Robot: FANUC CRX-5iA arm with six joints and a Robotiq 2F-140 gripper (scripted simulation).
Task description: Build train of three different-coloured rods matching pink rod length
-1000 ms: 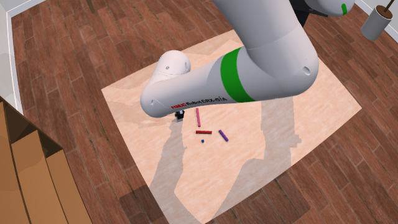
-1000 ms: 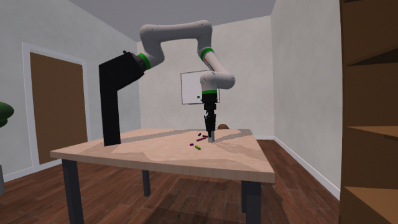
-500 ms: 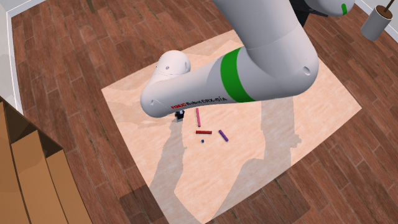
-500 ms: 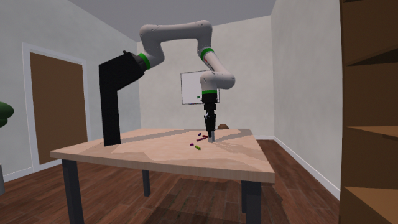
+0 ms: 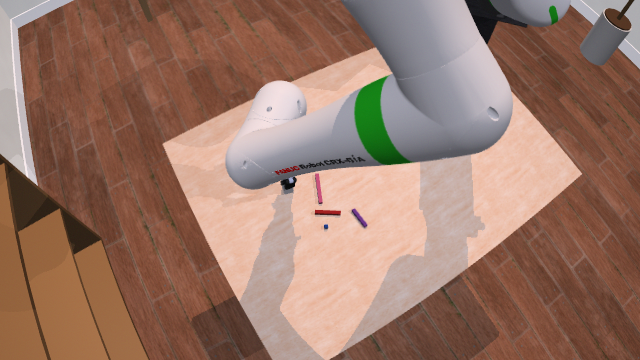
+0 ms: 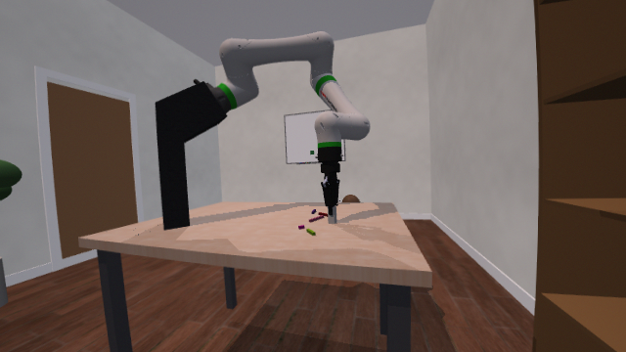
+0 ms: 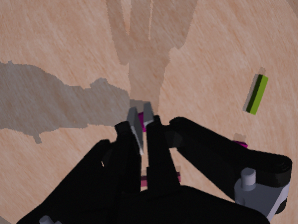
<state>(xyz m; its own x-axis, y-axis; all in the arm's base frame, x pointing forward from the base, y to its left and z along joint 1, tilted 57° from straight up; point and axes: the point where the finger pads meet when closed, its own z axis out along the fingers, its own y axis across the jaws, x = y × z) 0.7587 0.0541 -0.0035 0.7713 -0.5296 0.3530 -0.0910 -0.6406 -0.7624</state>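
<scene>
Right now my hand is 140 mm to the right of the blue rod, 50 mm past it and 30 mm above it. Also, from my hand: red rod (110 mm to the left, 70 mm behind, 30 mm below); lime rod (140 mm to the right, 30 mm below, 30 mm behind); pink rod (80 mm behind, 30 mm to the left, 30 mm below).
</scene>
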